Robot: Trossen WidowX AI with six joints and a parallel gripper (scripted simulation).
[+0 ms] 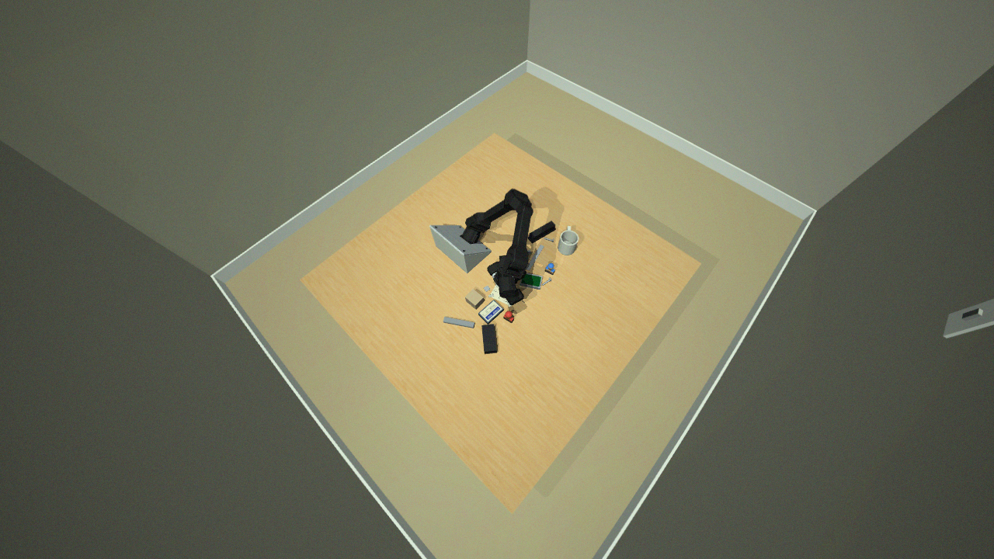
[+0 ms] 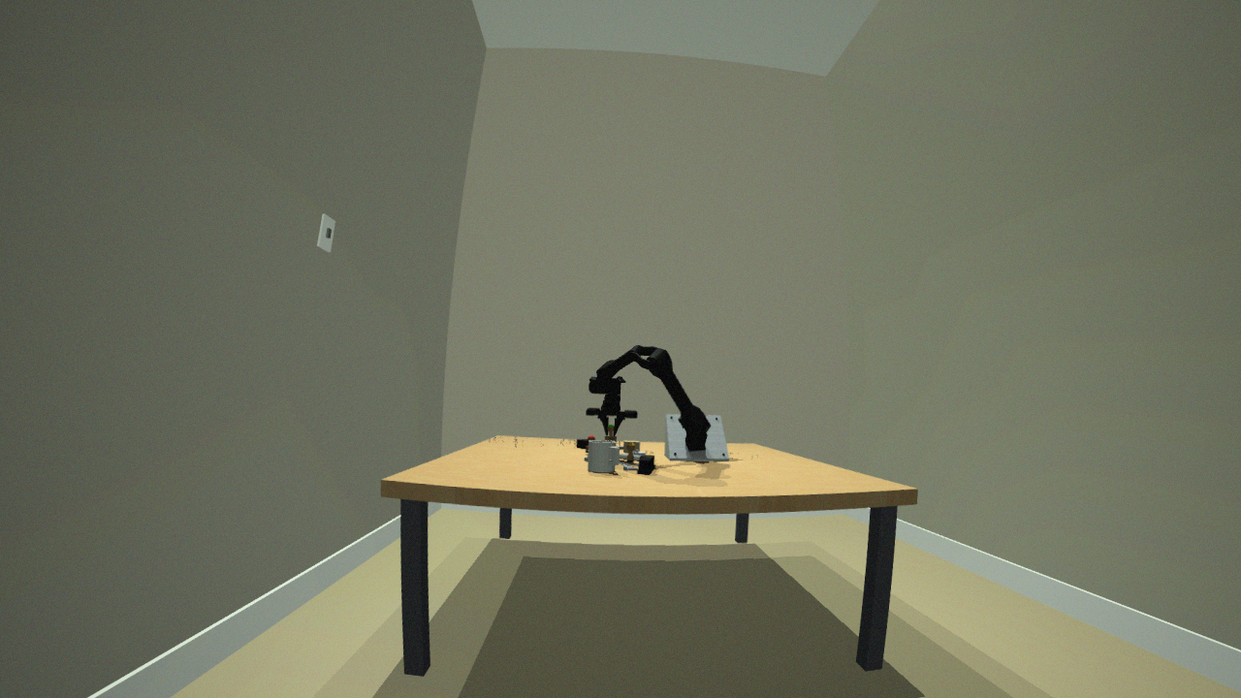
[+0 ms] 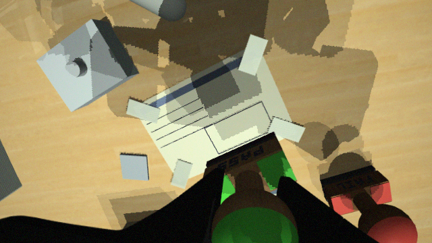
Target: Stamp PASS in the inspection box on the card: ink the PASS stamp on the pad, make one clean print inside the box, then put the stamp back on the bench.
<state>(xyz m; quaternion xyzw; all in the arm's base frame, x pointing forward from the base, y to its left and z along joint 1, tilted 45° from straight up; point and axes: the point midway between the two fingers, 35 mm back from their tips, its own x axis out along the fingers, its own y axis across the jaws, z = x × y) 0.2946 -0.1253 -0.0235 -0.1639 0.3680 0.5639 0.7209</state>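
The card lies 20 mm behind my gripper tip, 10 mm to the left of it and 70 mm below it. Round my gripper tip: stamp pad tin (10 mm behind, 90 mm to the right, 60 mm below); red stamp (70 mm ahead, 60 mm to the right, 50 mm below); pass stamp (right at my gripper tip).
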